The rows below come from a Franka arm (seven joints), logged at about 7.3 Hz.
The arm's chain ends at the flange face. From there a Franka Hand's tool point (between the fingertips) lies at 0.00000 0.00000 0.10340 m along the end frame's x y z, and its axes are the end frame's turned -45 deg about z.
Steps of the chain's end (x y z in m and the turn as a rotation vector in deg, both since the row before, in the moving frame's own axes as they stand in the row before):
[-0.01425, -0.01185, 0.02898, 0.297, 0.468, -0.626]
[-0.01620, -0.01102, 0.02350, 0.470, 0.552, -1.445]
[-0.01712, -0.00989, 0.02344, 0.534, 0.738, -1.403]
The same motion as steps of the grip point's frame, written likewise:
[-0.00072, -0.01824, 0.02898, -0.121, 0.541, -0.626]
[-0.00236, -0.01916, 0.02349, -0.058, 0.723, -1.445]
[-0.00349, -0.01886, 0.02343, -0.144, 0.899, -1.403]

